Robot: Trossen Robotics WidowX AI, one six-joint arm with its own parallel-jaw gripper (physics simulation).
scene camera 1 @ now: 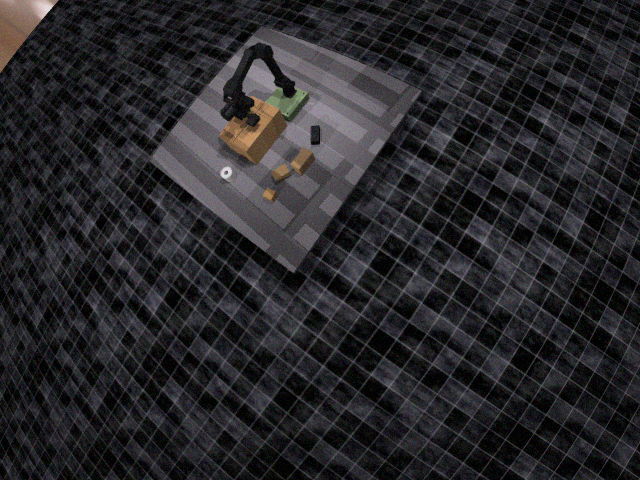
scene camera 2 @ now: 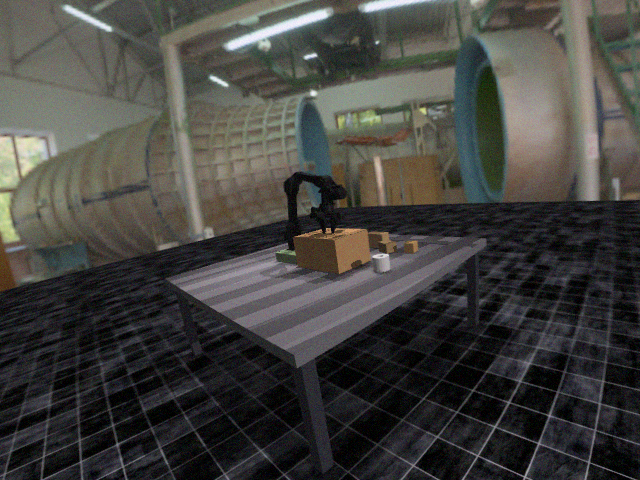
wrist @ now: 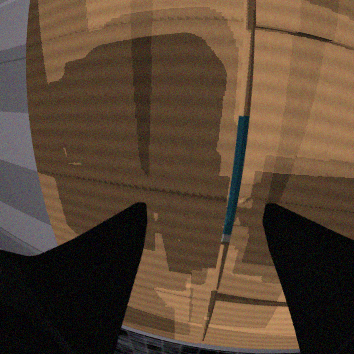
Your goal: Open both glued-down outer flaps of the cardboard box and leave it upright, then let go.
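Seen in the pictures: gripper, fingertip midpoint: [scene camera 1: 246,122] [scene camera 2: 328,233] [wrist: 206,212]; arm's base at its link origin: [scene camera 1: 290,92] [scene camera 2: 294,248].
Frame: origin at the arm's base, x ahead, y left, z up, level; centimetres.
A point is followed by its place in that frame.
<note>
The cardboard box [scene camera 1: 267,138] @(x 32.9, y 10.7, z 2.6 cm) [scene camera 2: 316,253] @(x 34.6, y -11.2, z 3.1 cm) stands upright on the table. In the wrist view its two outer flaps, the left flap [wrist: 100,125] @(x 30.1, y -6.4, z 10.4 cm) and the right flap [wrist: 305,105] @(x 28.3, y 2.0, z 9.9 cm), lie nearly flat over the top with a narrow seam between them. A teal strip [wrist: 237,175] @(x 32.2, y -0.2, z 8.7 cm) shows in the seam. Thin dark lines cross the flaps. My gripper [scene camera 2: 328,231] @(x 33.5, y -1.4, z 10.4 cm) [wrist: 206,212] @(x 33.5, y -1.4, z 10.4 cm) is open and empty, pointing down close over the box top, one finger on each side of the seam. Whether the fingertips touch the cardboard is unclear. The inside of the box is hidden.
A white roll [scene camera 1: 226,173] @(x 62.2, y 0.5, z -1.3 cm) [scene camera 2: 381,262] @(x 64.3, y -0.9, z -1.0 cm) stands near the box. Three small cardboard blocks [scene camera 1: 302,160] @(x 33.3, y 36.6, z 2.8 cm) [scene camera 1: 281,173] @(x 44.8, y 30.0, z -0.1 cm) [scene camera 1: 269,194] @(x 57.8, y 32.0, z -0.2 cm) and a black block [scene camera 1: 315,134] @(x 15.0, y 30.5, z -1.9 cm) lie on the table [scene camera 2: 248,315] @(x 52.6, y -58.2, z -5.2 cm). The arm's green base plate [scene camera 1: 294,107] @(x 7.3, y 9.5, z 0.0 cm) [scene camera 2: 285,255] @(x 5.2, y -9.8, z -0.9 cm) is beside the box.
</note>
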